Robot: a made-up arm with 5 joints. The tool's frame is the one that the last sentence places.
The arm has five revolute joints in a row. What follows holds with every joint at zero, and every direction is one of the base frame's. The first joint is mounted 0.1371 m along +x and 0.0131 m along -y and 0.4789 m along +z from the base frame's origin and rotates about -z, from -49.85 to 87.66 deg. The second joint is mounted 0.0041 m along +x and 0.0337 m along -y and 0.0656 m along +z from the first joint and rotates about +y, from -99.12 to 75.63 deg. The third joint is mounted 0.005 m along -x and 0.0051 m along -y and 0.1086 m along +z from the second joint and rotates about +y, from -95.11 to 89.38 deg. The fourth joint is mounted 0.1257 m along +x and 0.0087 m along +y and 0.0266 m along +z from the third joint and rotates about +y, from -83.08 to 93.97 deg. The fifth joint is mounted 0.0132 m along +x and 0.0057 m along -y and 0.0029 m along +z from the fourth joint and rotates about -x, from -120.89 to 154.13 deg. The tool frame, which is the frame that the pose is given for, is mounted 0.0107 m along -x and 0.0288 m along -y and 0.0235 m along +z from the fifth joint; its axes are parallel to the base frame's.
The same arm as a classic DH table. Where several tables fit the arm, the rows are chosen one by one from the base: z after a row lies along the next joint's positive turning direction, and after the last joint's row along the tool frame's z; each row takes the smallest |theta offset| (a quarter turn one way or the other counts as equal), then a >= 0, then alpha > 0; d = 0 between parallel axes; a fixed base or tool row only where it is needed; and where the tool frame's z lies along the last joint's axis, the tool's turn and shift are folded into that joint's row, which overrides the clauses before.
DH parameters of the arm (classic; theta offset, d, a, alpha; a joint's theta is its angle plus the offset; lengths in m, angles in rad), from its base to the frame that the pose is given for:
base (fixed): -0.0953 0.0000 0.1377 3.1416
joint 1: -0.0953 -0.5445 0.0041 1.5708
joint 2: 1.5248 0.0000 -0.1087 0.0000
joint 3: 1.4083 0.0000 -0.1285 0.0000
joint 4: -1.3623 -0.0358 -0.0029 -1.5708
joint 5: 1.5708 -0.0025 0.0288 -1.5708
tool (fixed): 1.5708 0.0235 0.0000 0.0000
Joint limits (rad, base to tool): -0.8700..1.5300 -1.7300..1.3200 -1.6600..1.5600 -1.4500..1.6401 -2.1099..2.6901

